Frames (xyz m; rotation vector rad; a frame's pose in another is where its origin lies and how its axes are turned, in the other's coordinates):
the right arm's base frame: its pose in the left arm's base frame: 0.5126 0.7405 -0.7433 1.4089 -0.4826 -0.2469
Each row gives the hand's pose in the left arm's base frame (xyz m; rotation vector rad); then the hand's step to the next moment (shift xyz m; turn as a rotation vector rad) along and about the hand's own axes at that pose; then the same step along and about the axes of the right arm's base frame.
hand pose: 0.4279 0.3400 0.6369 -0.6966 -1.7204 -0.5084
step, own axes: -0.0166 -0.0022 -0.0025 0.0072 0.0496 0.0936
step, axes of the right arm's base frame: 0.0028 -0.0164 0.0029 -0.0767 0.0021 -0.0734
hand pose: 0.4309 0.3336 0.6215 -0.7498 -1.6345 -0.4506
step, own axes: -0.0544 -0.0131 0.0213 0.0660 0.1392 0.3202
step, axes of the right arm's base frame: -0.0246 -0.0534 0.0112 -0.2702 0.0509 -0.2250
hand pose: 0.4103 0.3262 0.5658 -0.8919 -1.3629 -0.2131
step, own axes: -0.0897 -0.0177 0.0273 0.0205 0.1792 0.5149
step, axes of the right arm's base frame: -0.0487 -0.0713 0.0407 -0.4607 0.0210 -0.2916
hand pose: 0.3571 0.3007 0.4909 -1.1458 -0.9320 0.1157
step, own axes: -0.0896 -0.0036 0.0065 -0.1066 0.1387 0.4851
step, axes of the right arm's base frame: -0.0440 -0.0463 0.0633 -0.4871 -0.0286 -0.1670
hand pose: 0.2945 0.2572 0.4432 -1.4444 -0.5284 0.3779
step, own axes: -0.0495 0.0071 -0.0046 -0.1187 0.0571 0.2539
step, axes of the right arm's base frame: -0.0223 -0.0129 0.0431 -0.2844 -0.0063 -0.0303
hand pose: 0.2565 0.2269 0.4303 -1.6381 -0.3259 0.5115
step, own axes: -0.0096 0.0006 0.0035 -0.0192 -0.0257 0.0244
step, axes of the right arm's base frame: -0.0080 0.0014 0.0063 -0.0255 0.0312 0.0014
